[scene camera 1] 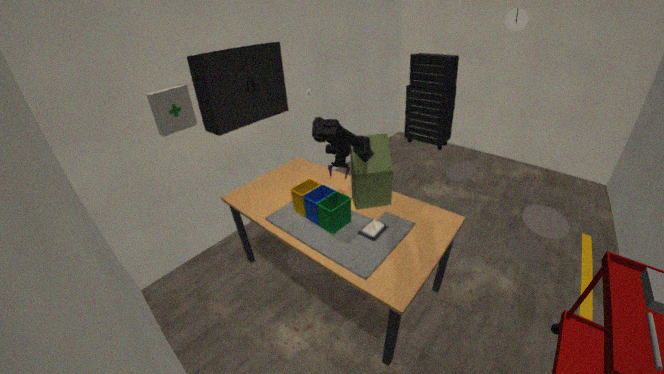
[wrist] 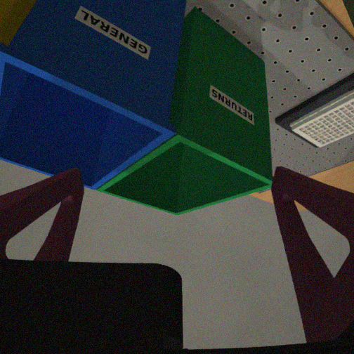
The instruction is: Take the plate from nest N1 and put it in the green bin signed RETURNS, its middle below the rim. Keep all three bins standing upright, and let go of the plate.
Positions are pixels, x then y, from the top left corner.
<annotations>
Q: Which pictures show the green bin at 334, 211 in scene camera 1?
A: Scene camera 1 and the wrist view: all of them.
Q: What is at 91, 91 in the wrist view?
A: A blue bin.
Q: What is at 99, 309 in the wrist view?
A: My gripper.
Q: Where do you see a green bin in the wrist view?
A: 221, 149
</annotations>
